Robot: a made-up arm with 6 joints. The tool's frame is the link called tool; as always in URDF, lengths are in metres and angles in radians. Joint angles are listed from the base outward.
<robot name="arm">
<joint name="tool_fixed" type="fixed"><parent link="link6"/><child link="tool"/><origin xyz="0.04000 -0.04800 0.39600" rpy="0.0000 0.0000 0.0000"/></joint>
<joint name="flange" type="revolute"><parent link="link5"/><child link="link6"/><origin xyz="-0.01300 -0.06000 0.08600" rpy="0.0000 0.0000 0.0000"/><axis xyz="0 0 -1"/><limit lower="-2.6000" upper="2.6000"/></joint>
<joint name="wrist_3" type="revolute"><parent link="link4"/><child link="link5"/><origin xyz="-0.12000 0.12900 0.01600" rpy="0.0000 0.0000 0.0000"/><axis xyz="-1 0 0"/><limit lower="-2.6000" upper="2.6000"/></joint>
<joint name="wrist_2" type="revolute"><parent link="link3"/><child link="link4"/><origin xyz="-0.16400 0.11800 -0.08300" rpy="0.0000 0.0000 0.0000"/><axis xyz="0 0 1"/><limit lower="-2.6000" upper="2.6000"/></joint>
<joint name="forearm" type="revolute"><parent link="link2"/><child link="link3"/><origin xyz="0.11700 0.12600 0.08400" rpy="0.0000 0.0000 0.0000"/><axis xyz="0 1 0"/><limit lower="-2.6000" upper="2.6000"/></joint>
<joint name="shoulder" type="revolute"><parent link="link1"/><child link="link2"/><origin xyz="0.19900 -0.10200 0.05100" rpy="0.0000 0.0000 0.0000"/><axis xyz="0 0 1"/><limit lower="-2.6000" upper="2.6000"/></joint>
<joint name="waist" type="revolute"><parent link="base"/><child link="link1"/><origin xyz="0.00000 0.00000 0.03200" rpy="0.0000 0.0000 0.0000"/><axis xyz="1 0 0"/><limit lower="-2.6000" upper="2.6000"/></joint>
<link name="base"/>
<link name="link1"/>
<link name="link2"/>
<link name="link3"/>
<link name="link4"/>
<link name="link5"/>
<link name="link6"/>
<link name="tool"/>
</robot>
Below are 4 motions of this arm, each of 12 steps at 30 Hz.
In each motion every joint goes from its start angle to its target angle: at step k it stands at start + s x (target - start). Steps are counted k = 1, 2, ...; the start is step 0. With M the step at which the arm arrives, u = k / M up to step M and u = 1 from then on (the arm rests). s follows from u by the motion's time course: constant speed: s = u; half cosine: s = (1 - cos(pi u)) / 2; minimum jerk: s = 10 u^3 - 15 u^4 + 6 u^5.
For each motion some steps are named. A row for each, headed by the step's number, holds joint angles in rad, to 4 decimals.
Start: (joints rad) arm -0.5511 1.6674 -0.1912 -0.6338 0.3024 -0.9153
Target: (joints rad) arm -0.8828 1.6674 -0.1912 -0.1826 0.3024 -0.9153
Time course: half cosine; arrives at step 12
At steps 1, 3, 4, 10, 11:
1: -0.5568 1.6674 -0.1912 -0.6261 0.3024 -0.9153
3: -0.5997 1.6674 -0.1912 -0.5677 0.3024 -0.9153
4: -0.6340 1.6674 -0.1912 -0.5210 0.3024 -0.9153
10: -0.8606 1.6674 -0.1912 -0.2128 0.3024 -0.9153
11: -0.8771 1.6674 -0.1912 -0.1903 0.3024 -0.9153

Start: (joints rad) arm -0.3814 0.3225 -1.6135 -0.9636 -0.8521 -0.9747
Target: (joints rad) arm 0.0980 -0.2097 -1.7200 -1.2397 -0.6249 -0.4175
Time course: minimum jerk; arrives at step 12
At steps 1, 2, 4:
1: -0.3790 0.3198 -1.6140 -0.9650 -0.8509 -0.9719
2: -0.3644 0.3036 -1.6173 -0.9734 -0.8440 -0.9549
4: -0.2808 0.2108 -1.6359 -1.0215 -0.8044 -0.8578

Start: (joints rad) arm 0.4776 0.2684 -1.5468 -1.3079 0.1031 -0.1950
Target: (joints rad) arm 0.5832 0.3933 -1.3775 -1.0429 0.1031 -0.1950
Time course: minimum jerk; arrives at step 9
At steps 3, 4, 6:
3: 0.4998 0.2946 -1.5113 -1.2523 0.1031 -0.1950
4: 0.5195 0.3179 -1.4796 -1.2028 0.1031 -0.1950
6: 0.5610 0.3671 -1.4130 -1.0985 0.1031 -0.1950

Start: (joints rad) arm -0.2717 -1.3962 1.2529 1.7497 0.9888 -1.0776
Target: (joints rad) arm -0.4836 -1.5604 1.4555 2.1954 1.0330 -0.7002
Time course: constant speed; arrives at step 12
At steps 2, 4, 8, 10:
2: -0.3070 -1.4236 1.2867 1.8240 0.9962 -1.0147
4: -0.3423 -1.4509 1.3204 1.8983 1.0035 -0.9518
8: -0.4130 -1.5057 1.3880 2.0468 1.0183 -0.8260
10: -0.4483 -1.5330 1.4217 2.1211 1.0256 -0.7631

